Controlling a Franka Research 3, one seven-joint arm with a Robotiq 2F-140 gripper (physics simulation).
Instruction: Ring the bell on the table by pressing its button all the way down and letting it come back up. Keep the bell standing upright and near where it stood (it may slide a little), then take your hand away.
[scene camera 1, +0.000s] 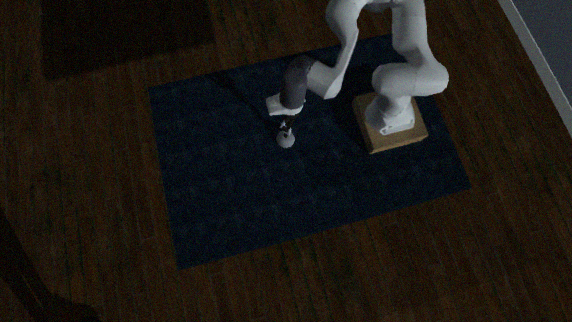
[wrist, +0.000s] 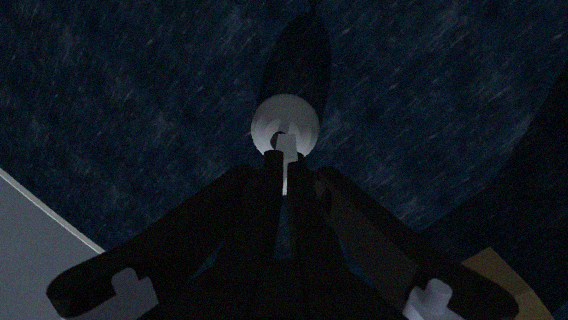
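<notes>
The bell is a pale grey dome (scene camera 1: 285, 140) (wrist: 285, 112). It stands upright on the dark blue surface, left of the robot base in the scene view. Its small dark button (wrist: 274, 140) shows in the wrist view at the left edge of the fingertips, which cover part of it. My gripper (scene camera 1: 285, 132) (wrist: 286, 147) is shut and empty. Its pale fingertips are right over the top of the bell, at or very close to the button. Whether they touch it or it is pressed down, I cannot tell.
The dark blue mat-like surface (scene camera 1: 220, 200) (wrist: 150, 75) lies under the bell, with brown wood planks (scene camera 1: 350, 280) around it. The robot base stands on a wooden block (scene camera 1: 395, 144) (wrist: 492, 265) to the right. A dark shadow crosses the planks at the lower left.
</notes>
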